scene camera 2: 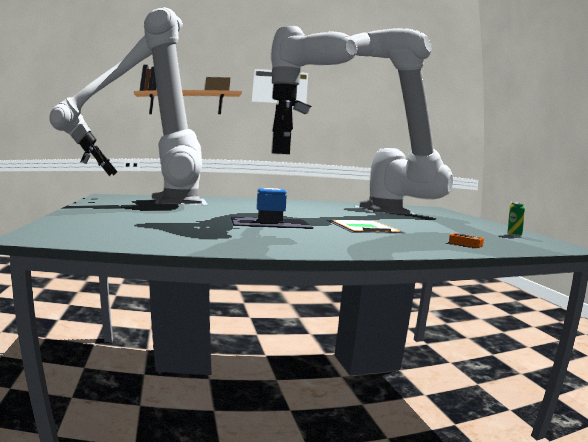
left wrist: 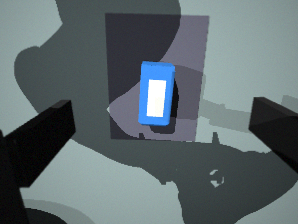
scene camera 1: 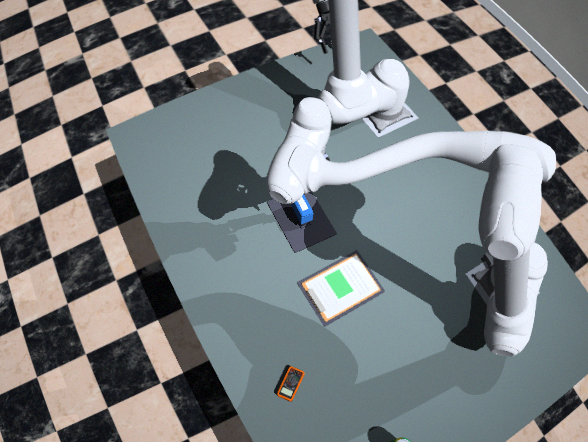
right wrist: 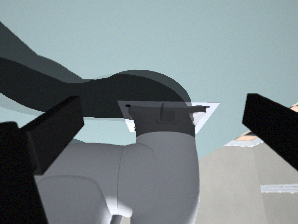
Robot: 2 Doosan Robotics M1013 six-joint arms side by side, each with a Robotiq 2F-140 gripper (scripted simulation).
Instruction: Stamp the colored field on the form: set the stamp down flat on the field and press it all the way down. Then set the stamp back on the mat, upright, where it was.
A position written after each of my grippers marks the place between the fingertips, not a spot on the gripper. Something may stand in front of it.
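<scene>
I see a dark mat [scene camera 1: 320, 229], and the left wrist view has the mat [left wrist: 130, 39] too. A form [scene camera 1: 334, 291] is here as well, though in the left wrist view the form is out of frame. Then I find a blue stamp [scene camera 2: 271, 202], which is also the stamp [left wrist: 157, 79]. As for my grippers, I see my left gripper [scene camera 2: 280, 154], visible again as my left gripper [left wrist: 161, 114], and my right gripper [right wrist: 162, 109].
</scene>
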